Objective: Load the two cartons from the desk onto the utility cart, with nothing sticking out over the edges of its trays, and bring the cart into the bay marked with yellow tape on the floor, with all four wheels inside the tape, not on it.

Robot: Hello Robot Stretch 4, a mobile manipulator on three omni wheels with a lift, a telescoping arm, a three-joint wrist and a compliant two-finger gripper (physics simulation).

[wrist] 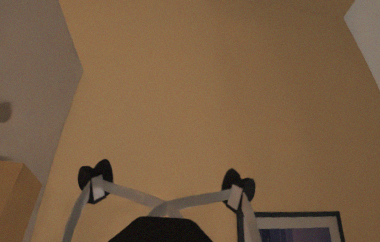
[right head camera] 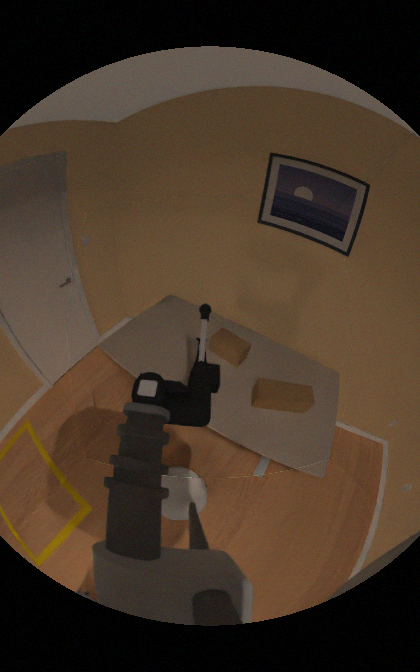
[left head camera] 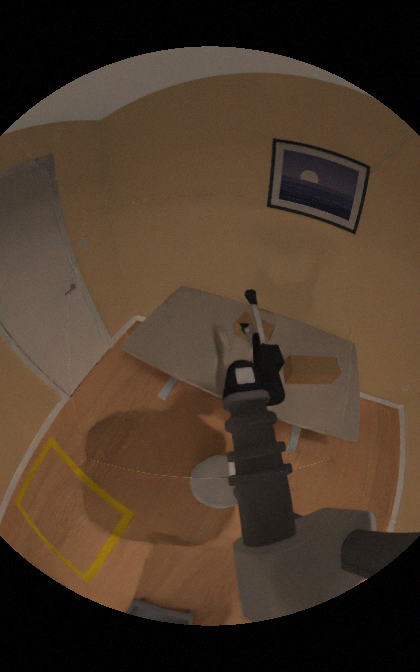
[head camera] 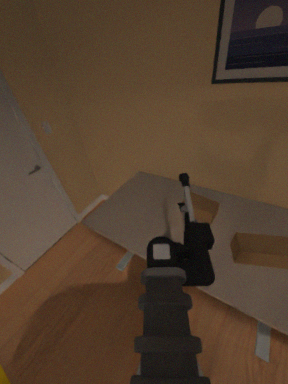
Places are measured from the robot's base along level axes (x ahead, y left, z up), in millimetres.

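Pixels of known places: gripper, fingertip midpoint: [wrist: 167,179] [head camera: 182,189].
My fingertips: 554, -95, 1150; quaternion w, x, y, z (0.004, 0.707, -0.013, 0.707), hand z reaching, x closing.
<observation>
Ahead of a thing's pixels: the offset from my fingertips to its top centre, as dx, dy, dz. Level surfaces: height alone.
My gripper [head camera: 183,191] [left head camera: 248,312] [right head camera: 202,325] [wrist: 167,179] is open and empty, raised above the desk and pointing towards the wall. The desk {dz -457} [head camera: 135,205] [left head camera: 175,325] [right head camera: 150,330] carries two brown cartons. The smaller carton {+277, -184, -347} [head camera: 206,206] [left head camera: 268,327] [right head camera: 230,346] lies near the back, partly behind the fingers in the left head view. The longer carton {-60, -444, -339} [head camera: 262,250] [left head camera: 312,371] [right head camera: 283,396] lies to its right. Part of a carton [wrist: 11,200] shows at the wrist view's left edge. Yellow tape [left head camera: 111,547] [right head camera: 65,536] marks the bay. The cart cannot be clearly identified.
A framed picture [head camera: 260,45] [left head camera: 320,185] [right head camera: 312,205] hangs on the wall behind the desk. A door [head camera: 30,185] [left head camera: 35,270] [right head camera: 37,250] is at the left. A round pale disc [left head camera: 212,482] [right head camera: 185,495] shows below the arm. A blue-grey object [left head camera: 162,612] shows at the bottom edge.
</observation>
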